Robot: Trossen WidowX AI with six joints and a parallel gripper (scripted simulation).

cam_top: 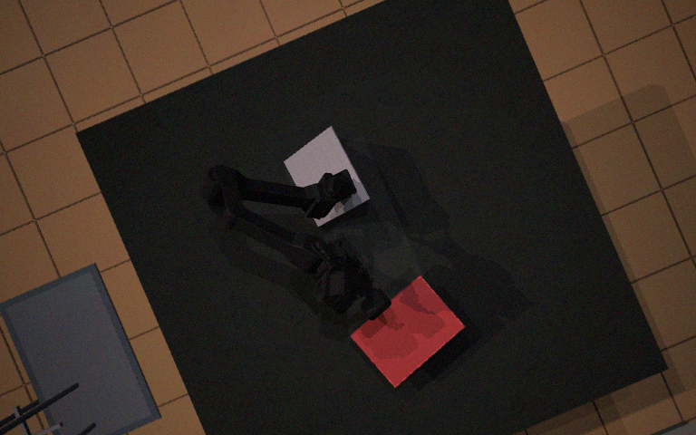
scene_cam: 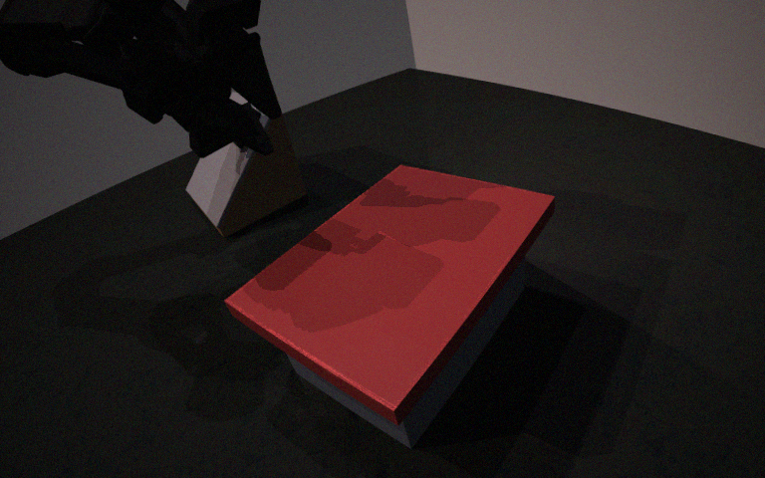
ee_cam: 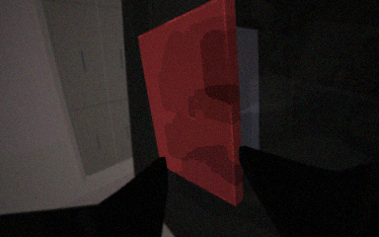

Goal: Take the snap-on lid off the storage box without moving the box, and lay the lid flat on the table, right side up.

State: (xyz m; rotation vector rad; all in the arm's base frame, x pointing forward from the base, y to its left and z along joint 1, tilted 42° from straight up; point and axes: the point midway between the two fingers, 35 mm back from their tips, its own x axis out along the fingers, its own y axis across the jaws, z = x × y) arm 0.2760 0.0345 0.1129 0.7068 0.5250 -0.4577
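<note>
The red lid is 12 cm ahead of my gripper tip, 9 cm below it and 4 cm to the left of it. From my gripper tip the other things lie so: grey storage box 14 cm below, 12 cm ahead, 4 cm to the left.
</note>
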